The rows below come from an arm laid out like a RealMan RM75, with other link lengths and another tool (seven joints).
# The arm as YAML. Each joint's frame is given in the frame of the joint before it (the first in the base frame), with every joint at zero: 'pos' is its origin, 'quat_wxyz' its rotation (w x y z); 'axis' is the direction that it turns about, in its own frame. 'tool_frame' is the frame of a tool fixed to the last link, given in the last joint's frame.
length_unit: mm
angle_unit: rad
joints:
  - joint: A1
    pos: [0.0, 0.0, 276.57]
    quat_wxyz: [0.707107, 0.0, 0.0, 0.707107]
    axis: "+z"
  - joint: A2
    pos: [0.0, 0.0, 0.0]
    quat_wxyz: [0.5, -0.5, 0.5, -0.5]
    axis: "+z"
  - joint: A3
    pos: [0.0, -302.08, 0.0]
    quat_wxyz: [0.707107, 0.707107, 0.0, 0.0]
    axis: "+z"
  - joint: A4
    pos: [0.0, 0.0, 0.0]
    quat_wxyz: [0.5, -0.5, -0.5, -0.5]
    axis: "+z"
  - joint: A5
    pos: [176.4, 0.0, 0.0]
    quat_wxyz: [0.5, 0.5, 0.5, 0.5]
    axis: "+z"
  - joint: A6
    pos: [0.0, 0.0, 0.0]
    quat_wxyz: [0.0, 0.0, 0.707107, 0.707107]
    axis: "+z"
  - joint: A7
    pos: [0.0, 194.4, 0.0]
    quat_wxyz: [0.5, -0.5, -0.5, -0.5]
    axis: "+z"
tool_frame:
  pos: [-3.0, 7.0, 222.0]
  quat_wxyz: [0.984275, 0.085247, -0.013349, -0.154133]
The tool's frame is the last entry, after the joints.
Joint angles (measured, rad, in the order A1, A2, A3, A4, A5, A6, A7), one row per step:
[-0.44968 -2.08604 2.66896 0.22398 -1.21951 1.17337 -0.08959]
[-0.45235 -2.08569 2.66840 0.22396 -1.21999 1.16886 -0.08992]
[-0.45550 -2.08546 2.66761 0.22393 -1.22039 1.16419 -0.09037]
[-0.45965 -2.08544 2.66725 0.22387 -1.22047 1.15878 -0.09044]
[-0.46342 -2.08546 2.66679 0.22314 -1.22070 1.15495 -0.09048]
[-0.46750 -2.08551 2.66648 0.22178 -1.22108 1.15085 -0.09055]
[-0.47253 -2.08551 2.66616 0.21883 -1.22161 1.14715 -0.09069]
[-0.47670 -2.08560 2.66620 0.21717 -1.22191 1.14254 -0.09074]
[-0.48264 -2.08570 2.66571 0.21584 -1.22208 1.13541 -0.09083]
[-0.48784 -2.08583 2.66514 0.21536 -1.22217 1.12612 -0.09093]
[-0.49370 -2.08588 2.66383 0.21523 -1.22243 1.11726 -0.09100]
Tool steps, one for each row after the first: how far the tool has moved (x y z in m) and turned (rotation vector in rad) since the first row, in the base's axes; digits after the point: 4 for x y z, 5 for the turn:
[-0.0001 0.0010 -0.0007 -0.00205 0.00044 0.00132]
[0.0000 0.0021 -0.0015 -0.00414 0.00065 0.00235]
[0.0007 0.0034 -0.0028 -0.00727 0.00151 0.00248]
[0.0013 0.0045 -0.0035 -0.00909 0.00257 0.00223]
[0.0019 0.0058 -0.0042 -0.01100 0.00419 0.00216]
[0.0026 0.0074 -0.0046 -0.01220 0.00706 0.00159]
[0.0030 0.0087 -0.0055 -0.01468 0.00921 0.00171]
[0.0038 0.0105 -0.0071 -0.01850 0.01137 0.00198]
[0.0038 0.0121 -0.0094 -0.02387 0.01317 0.00426]
[0.0042 0.0139 -0.0112 -0.02832 0.01431 0.00588]

